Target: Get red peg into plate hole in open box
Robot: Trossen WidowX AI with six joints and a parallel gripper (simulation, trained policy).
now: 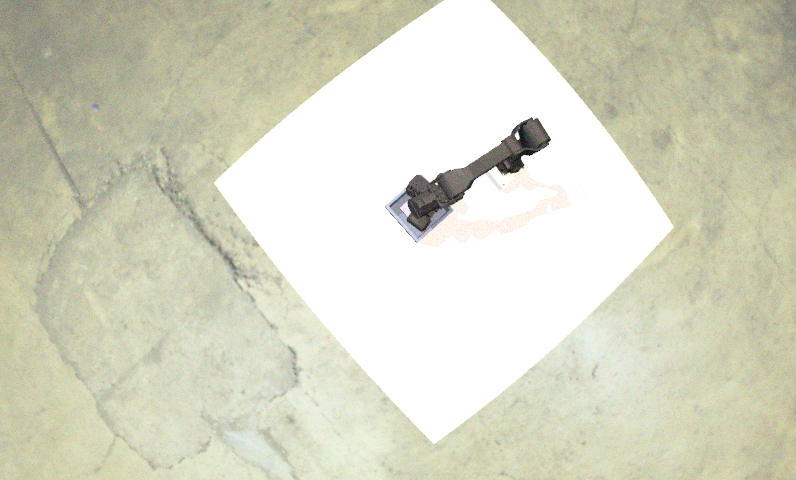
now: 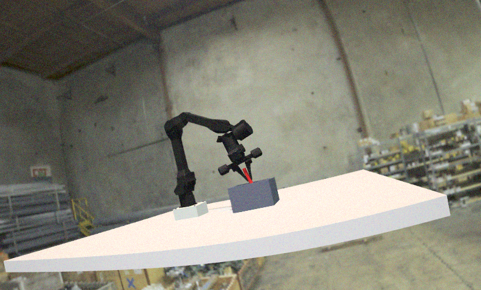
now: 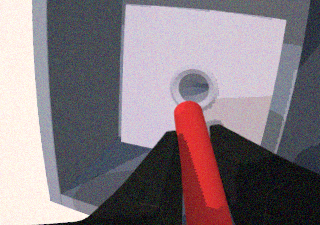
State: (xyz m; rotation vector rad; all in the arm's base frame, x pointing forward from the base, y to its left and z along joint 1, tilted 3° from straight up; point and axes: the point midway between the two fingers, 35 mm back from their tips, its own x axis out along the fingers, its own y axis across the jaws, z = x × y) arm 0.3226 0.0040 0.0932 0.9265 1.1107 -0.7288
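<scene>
The red peg is 10 mm behind my gripper tip, 10 mm to the left of it and 10 mm above it. From my gripper tip the other things lie so: pale plate 10 mm ahead, 60 mm below; grey box 10 mm ahead, 80 mm below.
</scene>
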